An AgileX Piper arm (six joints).
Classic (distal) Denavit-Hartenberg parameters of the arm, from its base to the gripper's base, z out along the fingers. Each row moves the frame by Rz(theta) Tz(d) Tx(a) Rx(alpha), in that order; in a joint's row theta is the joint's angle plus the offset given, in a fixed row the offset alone. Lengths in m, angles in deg.
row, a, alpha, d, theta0
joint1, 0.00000, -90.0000, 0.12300, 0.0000
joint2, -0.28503, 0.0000, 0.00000, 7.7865
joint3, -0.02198, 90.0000, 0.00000, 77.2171
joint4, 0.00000, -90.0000, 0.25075, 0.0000
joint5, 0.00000, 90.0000, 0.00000, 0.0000
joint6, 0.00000, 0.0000, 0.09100, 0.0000
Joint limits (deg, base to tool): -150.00..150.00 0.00..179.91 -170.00..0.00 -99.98..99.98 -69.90..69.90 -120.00..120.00
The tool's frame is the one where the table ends.
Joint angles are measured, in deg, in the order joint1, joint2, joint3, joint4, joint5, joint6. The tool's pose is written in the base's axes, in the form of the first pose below.
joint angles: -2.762, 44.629, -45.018, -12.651, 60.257, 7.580
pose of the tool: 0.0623, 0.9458, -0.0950, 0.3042, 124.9, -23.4, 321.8
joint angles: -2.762, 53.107, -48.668, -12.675, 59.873, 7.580
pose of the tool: 0.0583, 0.9571, -0.0956, 0.2672, 157.3, -24.9, 320.1
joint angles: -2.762, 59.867, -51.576, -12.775, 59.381, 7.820
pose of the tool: 0.0567, 0.9646, -0.0960, 0.2392, 184.1, -26.2, 315.2
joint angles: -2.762, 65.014, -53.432, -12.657, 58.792, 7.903
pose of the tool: 0.0547, 0.9702, -0.0947, 0.2164, 204.4, -26.9, 307.5
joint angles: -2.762, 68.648, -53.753, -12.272, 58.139, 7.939
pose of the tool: 0.0531, 0.9754, -0.0912, 0.1937, 217.2, -26.9, 296.0
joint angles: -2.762, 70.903, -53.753, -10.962, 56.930, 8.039
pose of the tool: 0.0556, 0.9780, -0.0798, 0.1846, 225.7, -25.4, 287.5
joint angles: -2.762, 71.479, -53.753, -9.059, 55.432, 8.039
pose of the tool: 0.0606, 0.9775, -0.0636, 0.1920, 229.6, -22.9, 285.7
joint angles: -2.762, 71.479, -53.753, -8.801, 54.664, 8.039
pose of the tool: 0.0609, 0.9763, -0.0610, 0.1984, 230.7, -22.5, 286.1
